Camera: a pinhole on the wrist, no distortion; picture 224 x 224 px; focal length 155.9 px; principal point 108.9 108.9 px. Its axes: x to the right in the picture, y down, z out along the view. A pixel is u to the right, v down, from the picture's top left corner.
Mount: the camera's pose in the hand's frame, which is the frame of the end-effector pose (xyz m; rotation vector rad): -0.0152 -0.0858 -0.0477 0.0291 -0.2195 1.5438
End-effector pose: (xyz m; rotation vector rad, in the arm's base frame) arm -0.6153 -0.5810 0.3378 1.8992 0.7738 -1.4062
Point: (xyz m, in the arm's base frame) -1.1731 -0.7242 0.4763
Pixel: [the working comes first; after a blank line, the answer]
In the camera's frame: -0.1624 0.2076 0.5162

60 172
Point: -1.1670 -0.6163 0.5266
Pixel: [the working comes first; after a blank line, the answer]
In the camera's frame: -0.2324 0.2555 0.4325

25 201
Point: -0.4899 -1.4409 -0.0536
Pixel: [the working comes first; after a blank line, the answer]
In the camera's frame: 0.7685 -0.4183 0.5711

outside the picture
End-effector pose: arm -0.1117 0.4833 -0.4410 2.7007 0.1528 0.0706
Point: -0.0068 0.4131 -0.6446
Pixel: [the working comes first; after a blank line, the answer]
In the camera's frame: 0.1159 -0.1348 0.2394

184 21
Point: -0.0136 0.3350 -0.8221
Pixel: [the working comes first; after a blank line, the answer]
In the camera's frame: 0.1408 -0.1375 0.4318

160 59
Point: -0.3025 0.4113 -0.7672
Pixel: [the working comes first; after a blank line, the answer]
In the camera's frame: 0.0489 0.1467 0.3763

129 170
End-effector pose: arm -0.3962 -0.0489 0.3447 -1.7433 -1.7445 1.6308
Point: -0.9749 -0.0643 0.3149
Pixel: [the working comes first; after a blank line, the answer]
In the camera's frame: -0.1426 -0.2544 0.5057

65 30
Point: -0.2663 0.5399 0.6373
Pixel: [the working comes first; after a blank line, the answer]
In the camera's frame: -0.3003 -0.2341 -0.4668

behind the camera
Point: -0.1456 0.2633 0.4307
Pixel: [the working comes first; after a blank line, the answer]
In the camera's frame: 0.0235 -0.0984 -0.3641

behind the camera
